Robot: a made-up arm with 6 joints.
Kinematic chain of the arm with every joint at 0, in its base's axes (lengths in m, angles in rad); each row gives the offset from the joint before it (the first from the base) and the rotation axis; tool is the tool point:
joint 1: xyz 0 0 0.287 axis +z
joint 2: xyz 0 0 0 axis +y
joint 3: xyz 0 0 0.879 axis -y
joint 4: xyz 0 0 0 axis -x
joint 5: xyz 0.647 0 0 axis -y
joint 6: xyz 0 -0.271 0 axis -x
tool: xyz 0 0 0
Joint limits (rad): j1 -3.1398..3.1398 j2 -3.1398..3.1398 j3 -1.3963..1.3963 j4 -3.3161..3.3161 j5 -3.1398..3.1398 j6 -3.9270..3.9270
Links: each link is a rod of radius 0.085 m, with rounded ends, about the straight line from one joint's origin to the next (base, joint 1, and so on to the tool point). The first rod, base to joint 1, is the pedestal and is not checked.
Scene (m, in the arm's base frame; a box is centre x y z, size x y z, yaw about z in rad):
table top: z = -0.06
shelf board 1: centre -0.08 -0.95 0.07 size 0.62 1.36 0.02 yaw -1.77
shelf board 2: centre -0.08 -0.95 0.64 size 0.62 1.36 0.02 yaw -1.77
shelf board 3: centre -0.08 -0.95 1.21 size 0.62 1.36 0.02 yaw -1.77
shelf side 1: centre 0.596 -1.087 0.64 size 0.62 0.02 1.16 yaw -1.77
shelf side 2: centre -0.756 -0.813 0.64 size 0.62 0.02 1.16 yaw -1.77
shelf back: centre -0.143 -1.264 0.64 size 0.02 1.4 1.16 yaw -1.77
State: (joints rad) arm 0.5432 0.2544 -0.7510 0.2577 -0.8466 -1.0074
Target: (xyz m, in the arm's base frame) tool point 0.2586 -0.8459 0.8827
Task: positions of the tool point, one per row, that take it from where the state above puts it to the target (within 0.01 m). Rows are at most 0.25 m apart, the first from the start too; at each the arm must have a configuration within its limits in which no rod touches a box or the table.
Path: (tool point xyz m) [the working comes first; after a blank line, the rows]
Joints at the target: -0.9779 0.2803 -0.2379 0.3086 -0.8466 -1.0074
Straight joint move there: clear.

1: 0.7183 -0.0587 0.6633
2: 0.7228 -0.2348 0.7016
3: 0.6789 -0.4164 0.7430
4: 0.5843 -0.5887 0.7872
5: 0.4417 -0.7366 0.8339
6: 0.2586 -0.8459 0.8827

